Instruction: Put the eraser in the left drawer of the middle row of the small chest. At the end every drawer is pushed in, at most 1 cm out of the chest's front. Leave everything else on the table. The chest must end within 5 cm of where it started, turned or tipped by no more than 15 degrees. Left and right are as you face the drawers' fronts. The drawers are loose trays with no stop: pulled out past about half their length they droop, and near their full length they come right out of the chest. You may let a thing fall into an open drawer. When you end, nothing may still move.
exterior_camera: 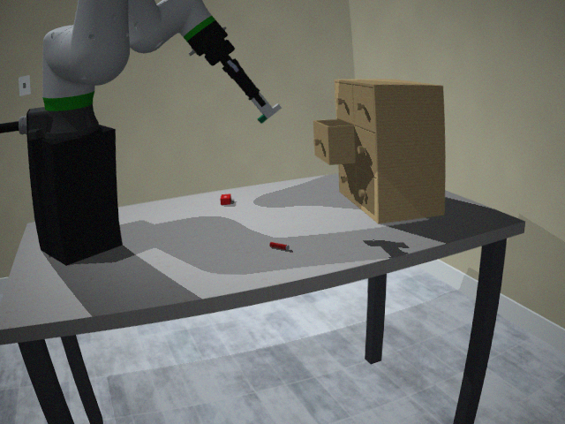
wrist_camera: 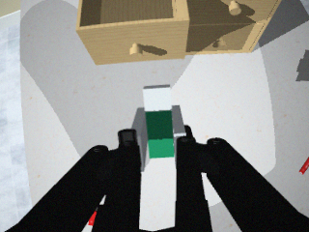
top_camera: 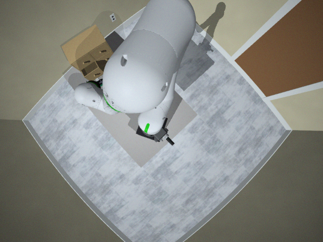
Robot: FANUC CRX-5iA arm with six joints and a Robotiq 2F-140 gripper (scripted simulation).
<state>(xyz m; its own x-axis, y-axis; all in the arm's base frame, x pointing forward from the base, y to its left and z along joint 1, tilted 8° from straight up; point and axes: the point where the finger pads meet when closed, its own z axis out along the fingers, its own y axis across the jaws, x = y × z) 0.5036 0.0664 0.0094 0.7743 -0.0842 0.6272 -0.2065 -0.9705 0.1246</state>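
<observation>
My hand is 2 cm short of the eraser and 2 cm above it. Also, from my hand: small red cube (27 cm below, 15 cm to the left, 7 cm behind); thin red pen-like object (27 cm to the right, 27 cm below, 8 cm behind).
</observation>
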